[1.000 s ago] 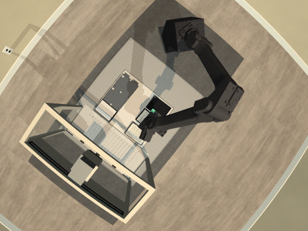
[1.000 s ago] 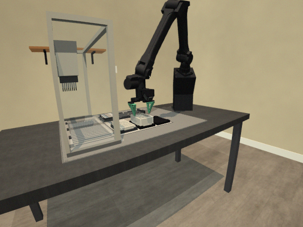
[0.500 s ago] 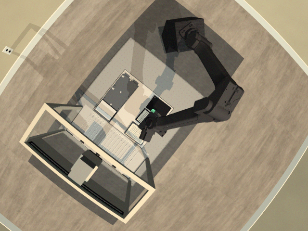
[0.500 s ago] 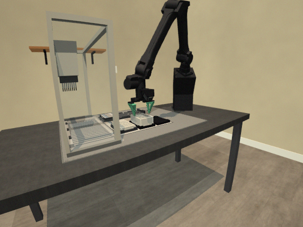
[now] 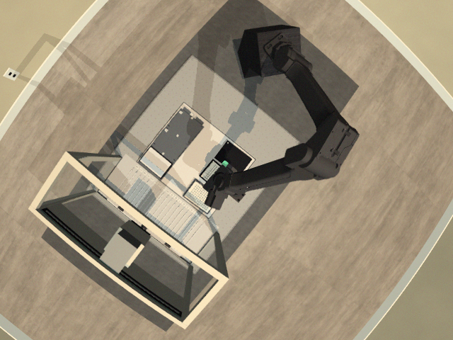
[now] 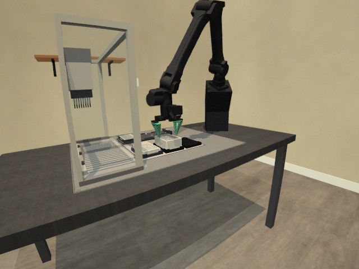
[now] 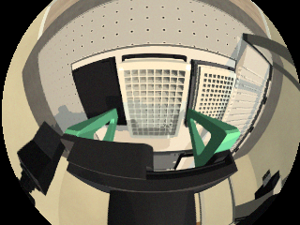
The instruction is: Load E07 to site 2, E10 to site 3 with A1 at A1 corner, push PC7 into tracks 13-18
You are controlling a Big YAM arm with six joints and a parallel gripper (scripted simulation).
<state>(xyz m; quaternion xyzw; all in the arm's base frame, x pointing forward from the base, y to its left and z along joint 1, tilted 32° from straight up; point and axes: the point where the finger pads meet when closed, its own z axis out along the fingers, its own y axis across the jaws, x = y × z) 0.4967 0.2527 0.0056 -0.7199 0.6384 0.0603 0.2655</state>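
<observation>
The nest S2 is 6 cm below my hand. From my hand the other things lie so: carrier PC7: 7 cm ahead, 25 cm to the right, 5 cm below; white 384-well plate E10: 11 cm ahead, 2 cm to the left, 5 cm below; nest S1: 10 cm behind, 2 cm to the right, 6 cm below.
</observation>
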